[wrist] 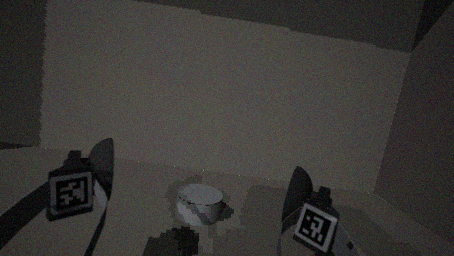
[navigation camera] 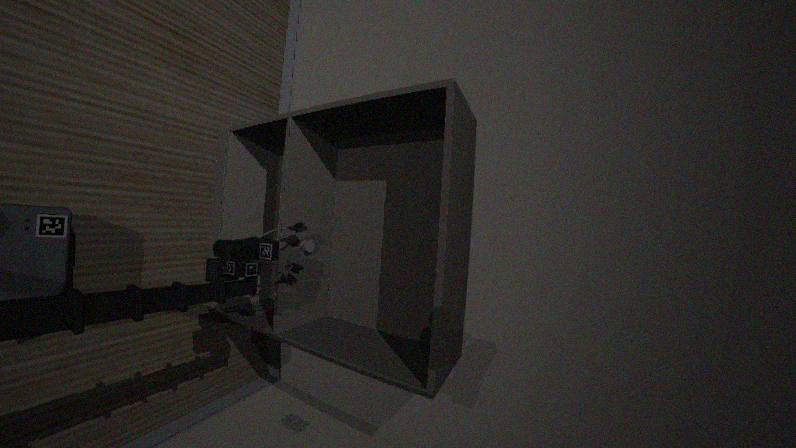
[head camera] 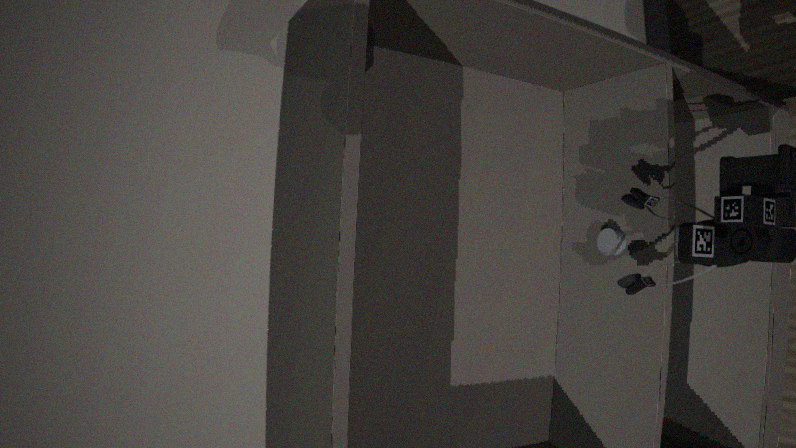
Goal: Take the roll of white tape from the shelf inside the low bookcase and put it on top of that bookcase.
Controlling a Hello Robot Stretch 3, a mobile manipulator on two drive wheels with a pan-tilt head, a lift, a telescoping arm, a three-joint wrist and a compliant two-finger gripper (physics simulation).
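Places are measured from the robot's base along level axes (x ahead, y left, z up), in metres.
Pixels of known places: gripper, fingertip midpoint: (navigation camera: 303,247) (head camera: 623,240).
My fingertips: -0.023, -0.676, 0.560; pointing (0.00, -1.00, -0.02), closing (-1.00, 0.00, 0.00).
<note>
Behind a point stands the place of what it marks, as x, y, z.
The roll of white tape (head camera: 610,242) {-0.022, -0.750, 0.508} (navigation camera: 308,245) {-0.021, -0.749, 0.508} (wrist: 200,205) lies flat on the shelf (head camera: 607,333) {0.143, -0.764, 0.484} (navigation camera: 303,183) {0.206, -0.721, 0.484} (wrist: 140,200) inside the low bookcase (head camera: 306,222) {-0.020, -0.756, 1.060} (navigation camera: 462,222) {0.096, -0.792, 1.060}. The head and navigation pictures are turned sideways, with the bookcase top on the left in the head view and on the right in the navigation view. My gripper (head camera: 638,240) {-0.023, -0.676, 0.561} (navigation camera: 295,247) {-0.023, -0.676, 0.561} (wrist: 203,173) {-0.023, -0.676, 0.561} is open inside the upper compartment, its fingers apart with nothing held. In the head view the tape is slightly beyond the fingertips, about in line with the gap between them. In the wrist view it shows between the two fingers, nearer the left one.
The shelf's front edge (head camera: 666,311) {0.090, -0.639, 0.480} runs below my wrist. A side panel (head camera: 529,44) {-0.333, -0.748, 0.711} (navigation camera: 356,350) {-0.333, -0.725, 0.772} and the back panel (head camera: 506,222) {-0.051, -0.907, 0.624} (navigation camera: 359,244) {-0.008, -0.906, 0.628} (wrist: 220,100) enclose the compartment. A lower compartment lies under the shelf. My extended arm (navigation camera: 139,303) {-0.099, -0.191, 0.679} reaches over the wooden floor (navigation camera: 139,111) {0.416, -0.334, 0.001}.
</note>
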